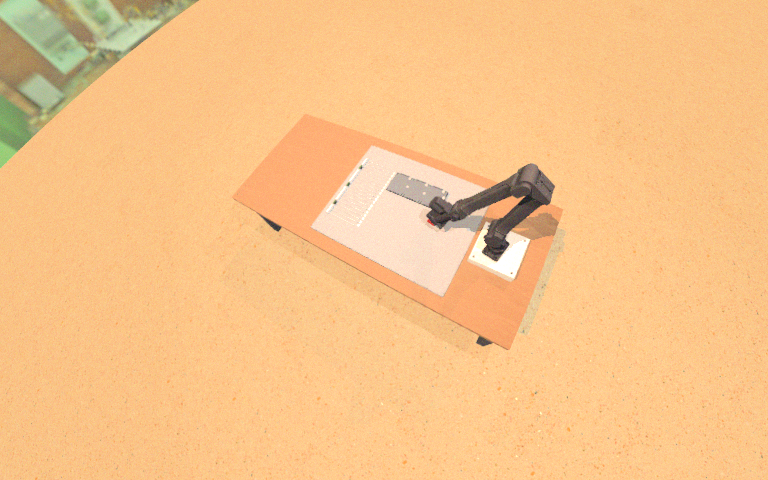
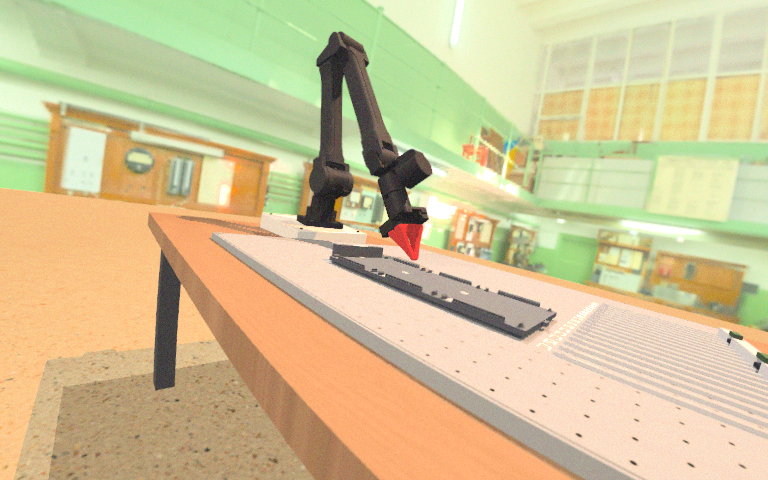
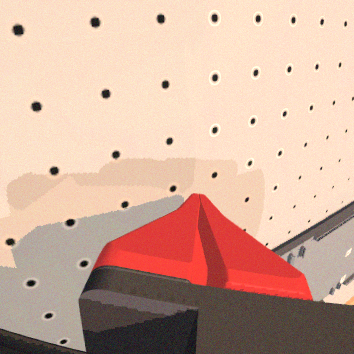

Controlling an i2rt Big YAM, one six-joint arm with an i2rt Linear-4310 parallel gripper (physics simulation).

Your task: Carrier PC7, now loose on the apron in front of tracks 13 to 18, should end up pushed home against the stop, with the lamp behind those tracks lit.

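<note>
Carrier PC7, which appears to be the long dark grey plate, lies flat on the board, with a raised block at its robot end. Its far end is close to the white marks before the striped tracks; track numbers are unreadable. A white strip with dark green pieces runs behind the tracks. No lit lamp can be made out. My gripper has red fingers, shut and empty, pointing down beside the carrier's long side near its robot end, apart from it.
The pale perforated board lies on the wooden table. The arm's white base plate stands at the table's end. The arm's shadow falls on the board near the gripper.
</note>
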